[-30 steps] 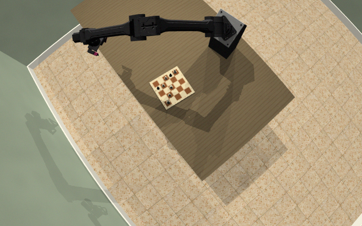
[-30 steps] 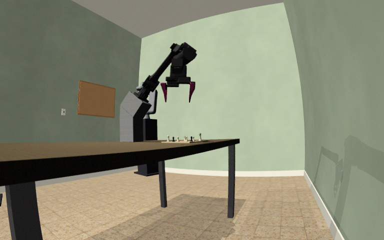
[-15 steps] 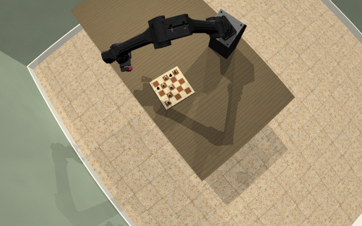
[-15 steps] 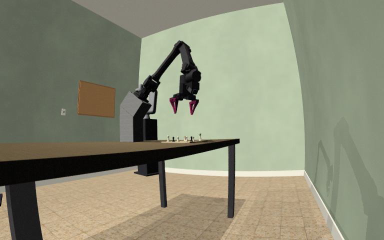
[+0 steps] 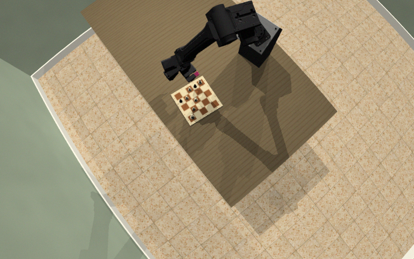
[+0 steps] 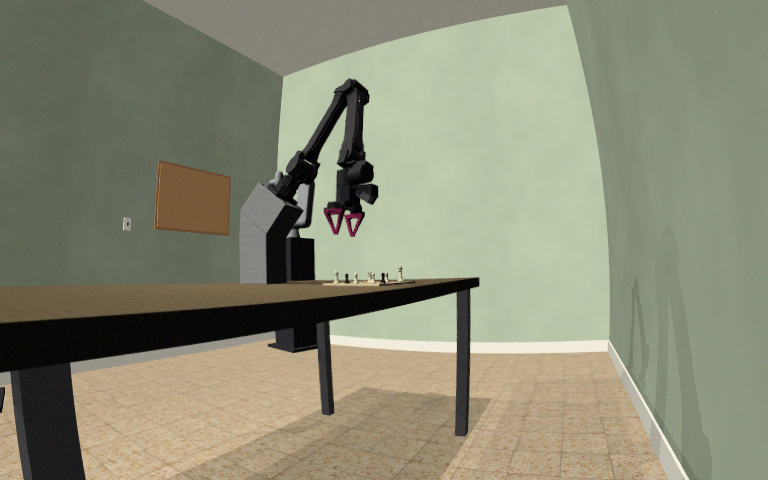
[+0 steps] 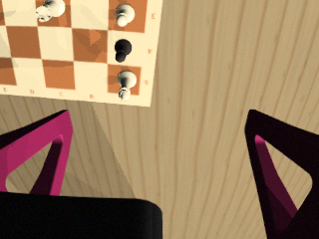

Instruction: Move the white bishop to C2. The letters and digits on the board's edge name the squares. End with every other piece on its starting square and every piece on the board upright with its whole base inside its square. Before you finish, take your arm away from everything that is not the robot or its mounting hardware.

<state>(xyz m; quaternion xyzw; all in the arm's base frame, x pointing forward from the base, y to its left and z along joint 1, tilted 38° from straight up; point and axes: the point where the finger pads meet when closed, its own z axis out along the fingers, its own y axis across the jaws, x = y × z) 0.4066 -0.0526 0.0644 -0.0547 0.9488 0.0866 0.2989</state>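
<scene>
Now: hand 60 mm past the white bishop, 20 mm to the right of it and 140 mm above it. The rest, counted from my hand: large white piece (70 mm ahead, 190 mm to the left, 130 mm below); then small chessboard (10 mm ahead, 110 mm to the left, 160 mm below).
</scene>
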